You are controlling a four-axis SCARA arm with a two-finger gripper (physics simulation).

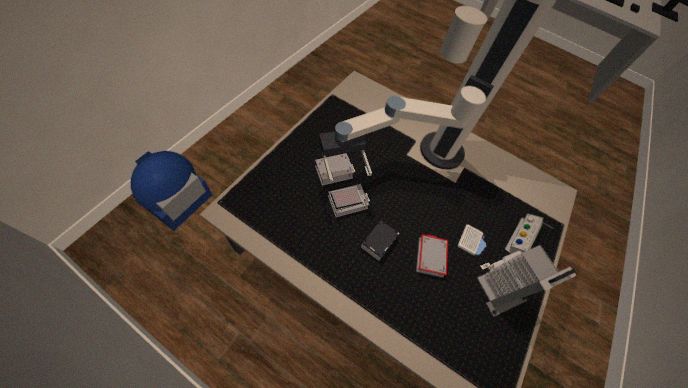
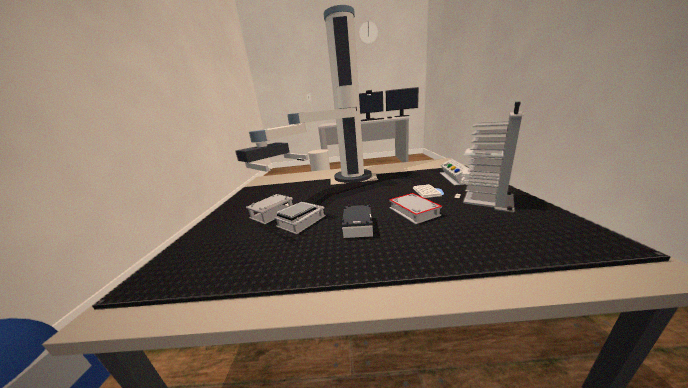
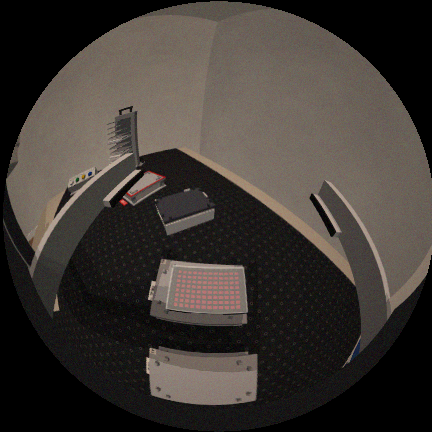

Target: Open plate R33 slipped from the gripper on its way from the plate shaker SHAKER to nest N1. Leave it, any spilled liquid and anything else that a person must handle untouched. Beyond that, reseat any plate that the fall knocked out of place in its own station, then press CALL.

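Places are measured from the arm's base along level axes (x ahead, y left, z up), in metres.
Where they show: gripper, fingertip midpoint: [image 1: 351, 177] [image 2: 288, 162] [image 3: 230, 168]; arm's base, link origin: [image 1: 441, 151] [image 2: 353, 176].
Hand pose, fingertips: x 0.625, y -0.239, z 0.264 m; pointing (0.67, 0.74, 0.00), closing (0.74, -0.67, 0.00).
Things, the pixels of their top centre, and the offset from my fingertips. "*": a spot on its surface instead.
- pink-welled plate, top centre: [image 3: 206, 287] [image 2: 296, 207] [image 1: 346, 195] dz -0.183, dx -0.018, dy -0.009 m
- nest N2, surface spot: [image 3: 161, 280] * dz -0.209, dx -0.076, dy +0.051 m
- neighbouring pale nest, top centre: [image 3: 202, 385] [image 2: 269, 200] [image 1: 334, 164] dz -0.184, dx -0.130, dy -0.153 m
- dark SHAKER, surface spot: [image 3: 185, 204] [image 2: 353, 214] [image 1: 378, 236] * dz -0.196, dx +0.061, dy +0.209 m
- White plate R33, top centre: [image 1: 471, 238] [image 2: 426, 189] dz -0.237, dx -0.208, dy +0.573 m
- button panel, top centre: [image 1: 531, 231] [image 2: 456, 163] [image 3: 80, 173] dz -0.167, dx -0.370, dy +0.788 m
- red-bordered station, top centre: [image 3: 140, 180] [image 2: 414, 201] [image 1: 434, 253] dz -0.205, dx -0.020, dy +0.454 m
My gripper [image 1: 350, 176] [image 2: 286, 164] [image 3: 230, 168] is open and empty, high above the two pale nests. A pink-welled plate [image 1: 348, 197] [image 2: 300, 210] [image 3: 207, 288] sits on nest N2 [image 3: 161, 280], shifted towards the side away from its label and slightly askew. The neighbouring pale nest [image 1: 340, 164] [image 2: 270, 202] [image 3: 202, 382], apparently N1, bears no plate. The dark SHAKER [image 1: 381, 240] [image 2: 357, 216] [image 3: 185, 204] is bare. White plate R33 [image 1: 471, 239] [image 2: 427, 190] lies on the mat beside blue liquid [image 1: 481, 246] [image 2: 440, 192]. The button panel [image 1: 525, 233] [image 2: 453, 170] [image 3: 82, 177] has several coloured buttons; its lettering is unreadable.
A red-bordered station [image 1: 433, 255] [image 2: 416, 204] [image 3: 147, 184] stands between the shaker and R33. A tall shelf rack [image 1: 562, 276] [image 2: 507, 160] [image 3: 133, 137] stands beyond, near the panel. A small white tag [image 1: 486, 266] [image 2: 457, 196] is near the rack. A blue bin-like object [image 1: 162, 175] is beside the table.
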